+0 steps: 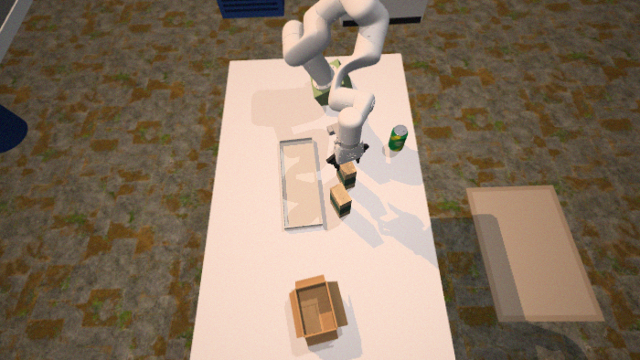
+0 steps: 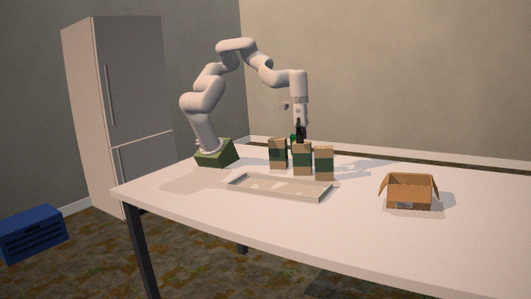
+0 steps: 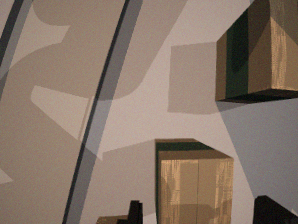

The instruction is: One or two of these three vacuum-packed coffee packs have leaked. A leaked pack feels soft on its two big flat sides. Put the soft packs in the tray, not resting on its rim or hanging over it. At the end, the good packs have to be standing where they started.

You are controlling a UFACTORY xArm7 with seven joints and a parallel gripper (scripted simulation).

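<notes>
Now: hand 3 cm past the tray, 19 cm to the left of it and 15 cm above it. Round my hand: green can 12 cm behind, 25 cm to the left, 10 cm below; then cardboard box 47 cm ahead, 20 cm to the right, 12 cm below.
</notes>
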